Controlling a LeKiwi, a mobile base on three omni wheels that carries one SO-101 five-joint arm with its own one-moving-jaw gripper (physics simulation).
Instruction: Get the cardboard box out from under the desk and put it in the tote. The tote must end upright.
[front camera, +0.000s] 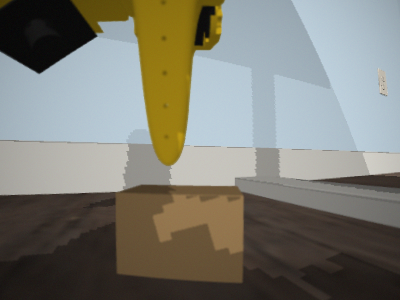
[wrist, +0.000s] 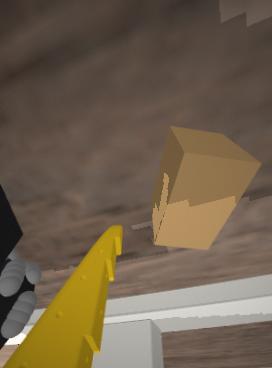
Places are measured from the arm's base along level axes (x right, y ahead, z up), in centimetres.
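Where they show: hand at its tool point: (front camera: 169, 152) (wrist: 121, 236).
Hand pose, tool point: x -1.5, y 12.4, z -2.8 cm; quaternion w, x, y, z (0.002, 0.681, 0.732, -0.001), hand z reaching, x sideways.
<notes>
Things, the pixels of their centre, and the offset from my tool point. "spot": a spot on its surface instead.
- cardboard box at the middle of its body: (front camera: 183, 226) (wrist: 189, 188) dz -4.0, dx +0.0, dy +3.9 cm
- long grey bar at a spot on its surface: (front camera: 325, 197) spot: dz -4.5, dx +14.5, dy +14.6 cm
The cardboard box (front camera: 180, 235) (wrist: 205, 185) sits upright on the dark wood floor, in the lower middle of the front view and right of centre in the wrist view. My gripper (front camera: 169, 159) (wrist: 116, 233) is fully open: one notched yellow jaw shows in the wrist view, and the moving jaw is out of that picture. In the front view the jaw points down, its tip above the level of the box top. In the wrist view the tip is to the left of the box, apart from it. The tote does not show in either view.
A long grey bar (front camera: 325, 197) (wrist: 200, 300), likely part of the desk base, lies on the floor beyond the box to the right. A pale block (wrist: 127, 345) adjoins it. A blue wall (front camera: 220, 105) with white baseboard stands behind. A roller wheel (wrist: 17, 295) shows at left.
</notes>
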